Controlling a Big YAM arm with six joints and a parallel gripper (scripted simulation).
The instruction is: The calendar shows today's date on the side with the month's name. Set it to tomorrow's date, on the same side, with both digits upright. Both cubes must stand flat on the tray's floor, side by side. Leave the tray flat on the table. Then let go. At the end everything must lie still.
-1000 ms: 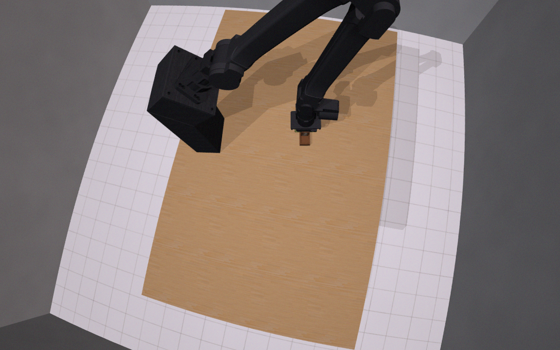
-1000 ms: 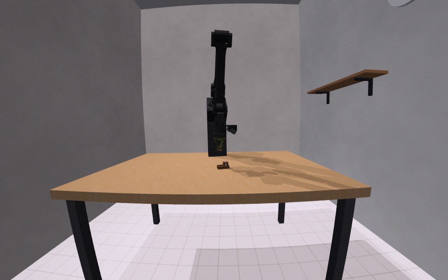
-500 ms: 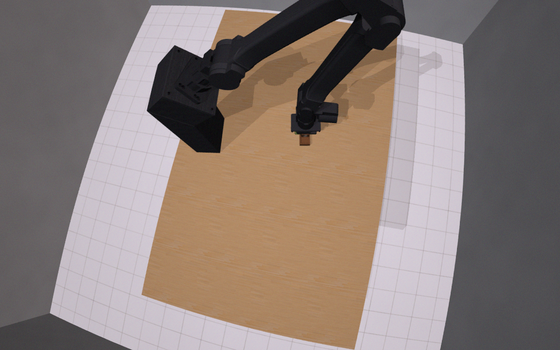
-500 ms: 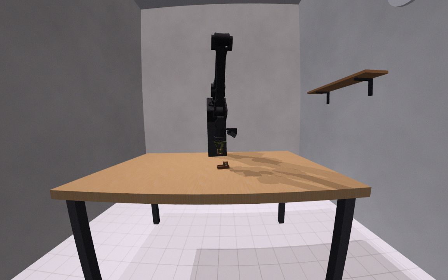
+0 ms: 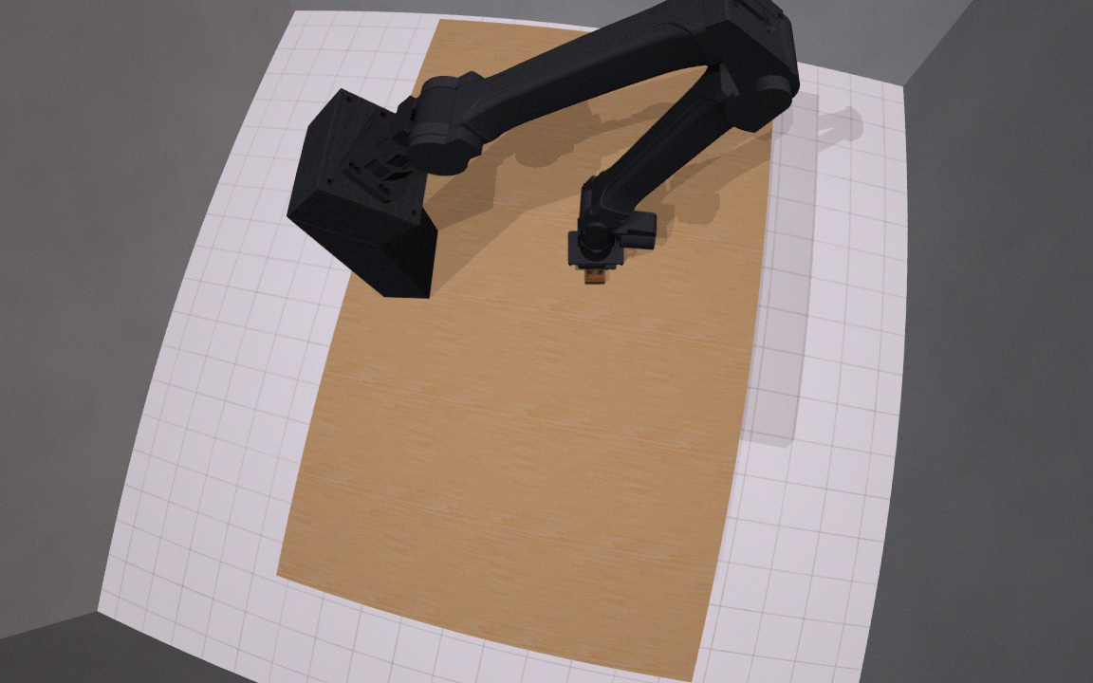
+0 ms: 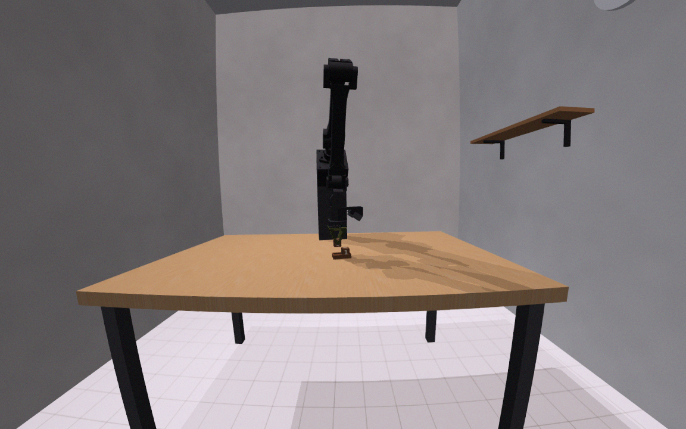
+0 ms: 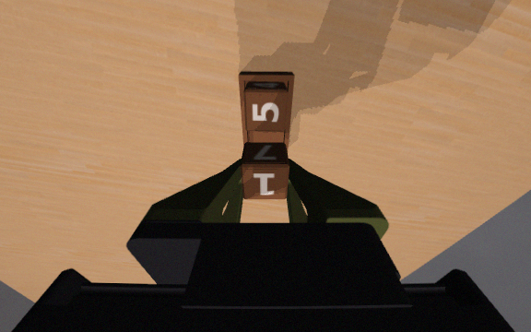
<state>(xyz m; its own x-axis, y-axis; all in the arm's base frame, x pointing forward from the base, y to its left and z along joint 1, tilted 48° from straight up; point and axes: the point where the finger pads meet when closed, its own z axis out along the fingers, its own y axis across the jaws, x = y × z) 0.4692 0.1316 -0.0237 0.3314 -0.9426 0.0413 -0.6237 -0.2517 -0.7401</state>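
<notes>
My hand is right at the cube. The rest, counted from my hand: brown calendar tray (1 cm behind, 1 cm to the left, 6 cm below).
</notes>
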